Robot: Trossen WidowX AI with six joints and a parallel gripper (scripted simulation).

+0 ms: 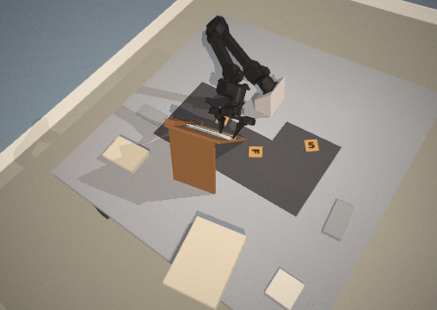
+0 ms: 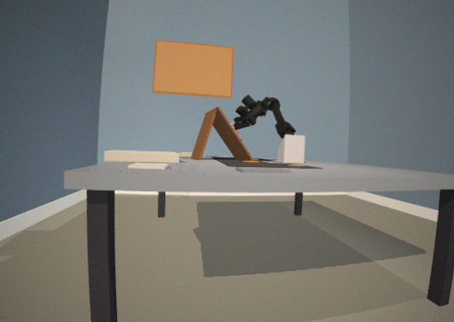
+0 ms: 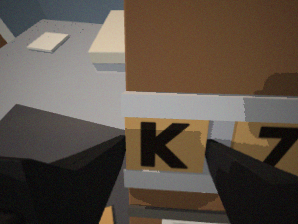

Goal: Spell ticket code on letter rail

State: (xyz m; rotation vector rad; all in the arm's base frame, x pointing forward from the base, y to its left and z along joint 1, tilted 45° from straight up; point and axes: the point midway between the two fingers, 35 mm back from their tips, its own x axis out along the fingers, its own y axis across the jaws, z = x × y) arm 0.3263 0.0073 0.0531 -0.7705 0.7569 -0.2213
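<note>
The k tile is right at my gripper tip. From my gripper tip the other things lie so: white ticket (9 cm below, 6 cm behind, 5 cm to the right); then f tile (17 cm below, 8 cm to the left, 8 cm behind); then y tile (13 cm to the right, 1 cm ahead).
</note>
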